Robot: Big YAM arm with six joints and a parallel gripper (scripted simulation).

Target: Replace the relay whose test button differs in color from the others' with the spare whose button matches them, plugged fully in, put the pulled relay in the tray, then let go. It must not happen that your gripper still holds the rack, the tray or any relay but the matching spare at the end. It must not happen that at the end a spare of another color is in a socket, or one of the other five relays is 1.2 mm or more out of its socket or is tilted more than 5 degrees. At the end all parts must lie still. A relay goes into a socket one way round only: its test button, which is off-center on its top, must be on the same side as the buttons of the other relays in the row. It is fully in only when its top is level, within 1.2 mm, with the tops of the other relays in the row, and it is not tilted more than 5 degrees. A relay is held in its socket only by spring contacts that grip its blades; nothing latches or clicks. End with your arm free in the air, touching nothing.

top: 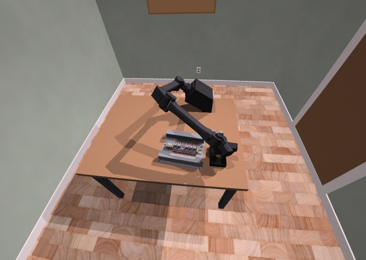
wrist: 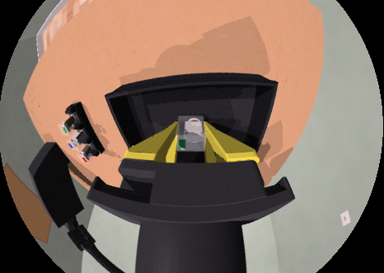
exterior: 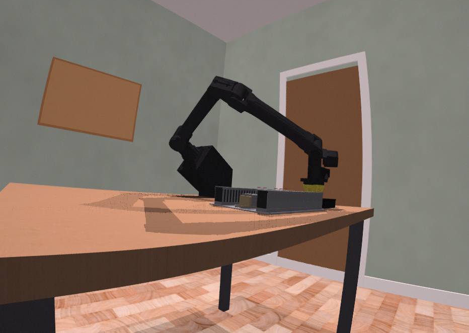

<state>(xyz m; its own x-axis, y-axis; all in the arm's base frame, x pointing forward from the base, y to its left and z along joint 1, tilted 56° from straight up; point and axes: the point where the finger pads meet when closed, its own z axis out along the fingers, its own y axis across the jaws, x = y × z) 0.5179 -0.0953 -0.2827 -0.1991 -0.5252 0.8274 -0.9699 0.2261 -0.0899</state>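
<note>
My gripper is now 1 cm above the black tray. The rest, counted from my hand: grey relay panel: 7 cm behind, 25 cm to the right, 2 cm below.
</note>
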